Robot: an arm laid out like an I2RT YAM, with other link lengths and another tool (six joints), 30 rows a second.
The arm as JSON. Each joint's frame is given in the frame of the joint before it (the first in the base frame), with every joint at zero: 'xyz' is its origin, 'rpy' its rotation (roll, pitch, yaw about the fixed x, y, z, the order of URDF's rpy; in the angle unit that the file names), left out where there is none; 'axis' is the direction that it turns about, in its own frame. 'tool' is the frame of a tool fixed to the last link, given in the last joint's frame.
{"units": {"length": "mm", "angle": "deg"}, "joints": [
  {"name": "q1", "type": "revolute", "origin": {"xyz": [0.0, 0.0, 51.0]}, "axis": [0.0, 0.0, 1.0]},
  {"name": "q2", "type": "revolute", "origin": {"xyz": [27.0, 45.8, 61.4], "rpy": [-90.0, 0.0, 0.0]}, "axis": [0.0, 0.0, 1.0]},
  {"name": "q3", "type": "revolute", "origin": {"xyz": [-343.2, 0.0, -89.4], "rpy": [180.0, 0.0, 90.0]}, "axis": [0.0, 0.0, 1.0]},
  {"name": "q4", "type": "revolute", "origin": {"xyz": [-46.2, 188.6, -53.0], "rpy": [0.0, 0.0, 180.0]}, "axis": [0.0, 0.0, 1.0]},
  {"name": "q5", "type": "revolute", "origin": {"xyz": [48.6, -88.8, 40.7], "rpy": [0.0, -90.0, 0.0]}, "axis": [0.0, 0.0, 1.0]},
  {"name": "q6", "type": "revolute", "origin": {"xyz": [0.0, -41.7, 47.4], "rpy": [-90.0, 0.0, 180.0]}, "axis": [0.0, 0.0, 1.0]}
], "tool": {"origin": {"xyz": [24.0, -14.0, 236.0], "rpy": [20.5, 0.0, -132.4]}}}
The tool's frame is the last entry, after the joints.
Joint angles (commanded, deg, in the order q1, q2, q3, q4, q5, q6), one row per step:
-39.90, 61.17, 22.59, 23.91, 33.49, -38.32
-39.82, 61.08, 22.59, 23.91, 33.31, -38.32
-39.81, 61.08, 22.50, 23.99, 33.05, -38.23
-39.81, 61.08, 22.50, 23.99, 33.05, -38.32
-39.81, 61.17, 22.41, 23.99, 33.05, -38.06
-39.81, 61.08, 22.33, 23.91, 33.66, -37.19
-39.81, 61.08, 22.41, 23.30, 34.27, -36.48
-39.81, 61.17, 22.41, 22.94, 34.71, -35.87
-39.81, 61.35, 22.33, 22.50, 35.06, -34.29
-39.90, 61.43, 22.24, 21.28, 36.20, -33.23
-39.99, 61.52, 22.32, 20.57, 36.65, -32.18
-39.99, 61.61, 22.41, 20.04, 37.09, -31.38
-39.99, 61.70, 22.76, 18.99, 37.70, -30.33
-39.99, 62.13, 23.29, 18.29, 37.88, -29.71
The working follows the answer.
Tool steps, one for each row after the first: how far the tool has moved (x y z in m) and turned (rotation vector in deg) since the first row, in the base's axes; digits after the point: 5 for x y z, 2 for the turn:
0.00118, 0.00062, 0.00039, -0.02, -0.10, 0.25
0.00234, 0.00118, -0.00010, 0.06, -0.22, 0.50
0.00230, 0.00117, -0.00011, 0.03, -0.13, 0.52
0.00233, 0.00127, -0.00135, 0.22, -0.24, 0.46
-0.00048, 0.00074, -0.00146, 0.37, -0.90, -0.31
-0.00360, 0.00041, -0.00357, 0.77, -1.07, -1.06
-0.00572, 0.00012, -0.00561, 1.11, -1.22, -1.62
-0.00720, 0.00024, -0.00915, 1.87, -2.11, -2.32
-0.01452, 0.00011, -0.01569, 2.70, -1.83, -3.77
-0.01748, 0.00001, -0.01867, 3.27, -2.18, -4.55
-0.01964, -0.00013, -0.02064, 3.66, -2.44, -5.18
-0.02263, -0.00034, -0.02291, 4.20, -2.70, -6.03
-0.02236, -0.00122, -0.02416, 4.64, -2.78, -6.38

Tool pose at each row, in the base's axes (x y z in m, rotation vector in deg; rounded; the steps above come from the unrounded poses):
0.15317, -0.35758, 0.22515, -13.73, 109.41, -126.23
0.15435, -0.35696, 0.22553, -13.85, 109.20, -126.06
0.15551, -0.35640, 0.22505, -13.92, 109.10, -125.79
0.15547, -0.35641, 0.22504, -14.04, 109.10, -125.83
0.15550, -0.35630, 0.22380, -13.84, 109.27, -125.64
0.15269, -0.35683, 0.22368, -12.35, 109.50, -125.78
0.14957, -0.35716, 0.22157, -11.43, 110.23, -125.80
0.14745, -0.35746, 0.21953, -10.68, 110.80, -125.75
0.14597, -0.35734, 0.21599, -8.91, 111.48, -125.14
0.13865, -0.35747, 0.20945, -7.73, 113.26, -125.25
0.13569, -0.35757, 0.20647, -6.50, 114.07, -125.02
0.13353, -0.35771, 0.20450, -5.55, 114.65, -124.90
0.13054, -0.35791, 0.20224, -4.36, 115.50, -124.76
0.13081, -0.35880, 0.20099, -3.87, 116.09, -124.47

